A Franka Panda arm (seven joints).
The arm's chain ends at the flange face. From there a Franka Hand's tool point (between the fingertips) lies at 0.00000 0.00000 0.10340 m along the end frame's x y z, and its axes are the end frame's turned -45 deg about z.
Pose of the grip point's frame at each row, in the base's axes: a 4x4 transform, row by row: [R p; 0 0 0 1], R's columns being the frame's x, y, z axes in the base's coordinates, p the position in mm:
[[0.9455 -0.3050 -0.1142 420.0], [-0.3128 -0.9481 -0.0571 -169.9], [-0.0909 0.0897 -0.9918 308.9], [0 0 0 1]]
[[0.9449 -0.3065 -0.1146 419.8], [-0.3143 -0.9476 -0.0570 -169.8], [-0.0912 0.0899 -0.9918 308.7], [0 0 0 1]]
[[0.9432 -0.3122 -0.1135 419.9], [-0.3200 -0.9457 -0.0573 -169.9], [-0.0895 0.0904 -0.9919 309.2], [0 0 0 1]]
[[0.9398 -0.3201 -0.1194 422.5], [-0.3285 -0.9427 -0.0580 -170.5], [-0.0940 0.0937 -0.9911 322.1], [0 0 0 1]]
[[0.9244 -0.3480 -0.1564 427.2], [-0.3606 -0.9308 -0.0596 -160.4], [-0.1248 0.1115 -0.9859 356.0], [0 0 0 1]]
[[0.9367 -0.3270 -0.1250 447.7], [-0.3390 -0.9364 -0.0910 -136.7], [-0.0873 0.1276 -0.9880 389.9], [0 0 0 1]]
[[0.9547 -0.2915 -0.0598 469.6], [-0.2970 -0.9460 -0.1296 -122.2], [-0.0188 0.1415 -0.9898 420.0], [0 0 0 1]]
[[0.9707 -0.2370 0.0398 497.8], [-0.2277 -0.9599 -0.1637 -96.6], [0.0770 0.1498 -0.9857 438.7], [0 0 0 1]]
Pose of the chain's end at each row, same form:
[[0.4529 -0.8842 -0.1142 431.8], [-0.8916 -0.4492 -0.0571 -164.0], [-0.0008 0.1277 -0.9918 411.5], [0 0 0 1]]
[[0.4514 -0.8849 -0.1146 431.6], [-0.8923 -0.4478 -0.0570 -163.9], [-0.0009 0.1281 -0.9918 411.3], [0 0 0 1]]
[[0.4462 -0.8877 -0.1135 431.6], [-0.8950 -0.4424 -0.0573 -164.0], [0.0006 0.1272 -0.9919 411.8], [0 0 0 1]]
[[0.4382 -0.8909 -0.1194 434.8], [-0.8989 -0.4343 -0.0580 -164.5], [-0.0002 0.1327 -0.9911 424.6], [0 0 0 1]]
[[0.4076 -0.8997 -0.1564 443.4], [-0.9132 -0.4032 -0.0596 -154.2], [-0.0094 0.1671 -0.9859 457.9], [0 0 0 1]]
[[0.4311 -0.8936 -0.1250 460.6], [-0.9018 -0.4224 -0.0910 -127.3], [0.0285 0.1520 -0.9880 492.1], [0 0 0 1]]
[[0.4690 -0.8812 -0.0598 475.8], [-0.8789 -0.4589 -0.1296 -108.8], [0.0868 0.1133 -0.9898 522.3], [0 0 0 1]]
[[0.5188 -0.8540 0.0398 493.7], [-0.8398 -0.5177 -0.1637 -79.7], [0.1604 0.0515 -0.9857 540.6], [0 0 0 1]]

